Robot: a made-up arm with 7 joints. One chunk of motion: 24 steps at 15 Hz.
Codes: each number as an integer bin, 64 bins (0 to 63) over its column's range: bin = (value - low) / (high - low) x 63, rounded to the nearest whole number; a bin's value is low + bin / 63 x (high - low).
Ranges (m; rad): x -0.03..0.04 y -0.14..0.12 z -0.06..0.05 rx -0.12..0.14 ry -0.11..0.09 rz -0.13..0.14
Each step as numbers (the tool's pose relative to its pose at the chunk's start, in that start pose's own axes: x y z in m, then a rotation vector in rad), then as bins.
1 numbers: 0.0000 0.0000 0.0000 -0.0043 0.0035 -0.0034
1 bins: 27 34 34 28 36 30
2 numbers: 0.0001 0.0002 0.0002 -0.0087 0.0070 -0.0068
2 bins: 27 34 34 27 37 29
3 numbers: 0.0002 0.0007 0.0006 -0.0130 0.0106 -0.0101
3 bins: 27 34 35 26 38 28
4 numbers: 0.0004 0.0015 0.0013 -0.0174 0.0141 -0.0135
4 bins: 27 34 35 25 39 27
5 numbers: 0.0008 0.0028 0.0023 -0.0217 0.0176 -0.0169
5 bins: 28 35 36 24 40 26
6 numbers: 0.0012 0.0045 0.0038 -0.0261 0.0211 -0.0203
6 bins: 28 35 37 23 41 26
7 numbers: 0.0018 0.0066 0.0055 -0.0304 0.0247 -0.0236
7 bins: 29 36 38 22 42 25
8 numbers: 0.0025 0.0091 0.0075 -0.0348 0.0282 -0.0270
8 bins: 29 36 39 21 44 24
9 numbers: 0.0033 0.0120 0.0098 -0.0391 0.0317 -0.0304
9 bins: 30 37 40 20 45 23
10 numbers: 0.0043 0.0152 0.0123 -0.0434 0.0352 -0.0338
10 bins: 31 38 41 19 46 22
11 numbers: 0.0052 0.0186 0.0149 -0.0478 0.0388 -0.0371
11 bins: 32 38 43 17 47 22
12 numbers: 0.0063 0.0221 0.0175 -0.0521 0.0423 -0.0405
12 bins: 33 39 44 16 48 21
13 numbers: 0.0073 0.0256 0.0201 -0.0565 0.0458 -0.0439
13 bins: 34 40 46 15 49 20
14 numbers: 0.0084 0.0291 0.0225 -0.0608 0.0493 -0.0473
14 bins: 35 41 47 14 50 19
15 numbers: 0.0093 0.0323 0.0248 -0.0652 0.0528 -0.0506
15 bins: 35 42 49 13 51 19
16 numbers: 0.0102 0.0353 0.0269 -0.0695 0.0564 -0.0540
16 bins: 36 42 50 12 52 18
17 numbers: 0.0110 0.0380 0.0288 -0.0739 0.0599 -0.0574
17 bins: 37 43 51 11 54 17
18 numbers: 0.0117 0.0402 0.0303 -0.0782 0.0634 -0.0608
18 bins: 38 44 52 10 55 16
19 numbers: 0.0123 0.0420 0.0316 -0.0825 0.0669 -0.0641
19 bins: 38 44 52 9 56 15
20 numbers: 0.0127 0.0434 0.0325 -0.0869 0.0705 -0.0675
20 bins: 38 44 53 8 57 15
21 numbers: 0.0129 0.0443 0.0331 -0.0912 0.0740 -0.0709
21 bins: 39 45 53 7 58 14
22 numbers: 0.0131 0.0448 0.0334 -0.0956 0.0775 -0.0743
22 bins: 39 45 53 6 59 13
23 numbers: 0.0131 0.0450 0.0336 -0.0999 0.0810 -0.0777
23 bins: 39 45 54 5 60 12
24 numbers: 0.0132 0.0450 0.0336 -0.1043 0.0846 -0.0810
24 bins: 39 45 54 4 61 11
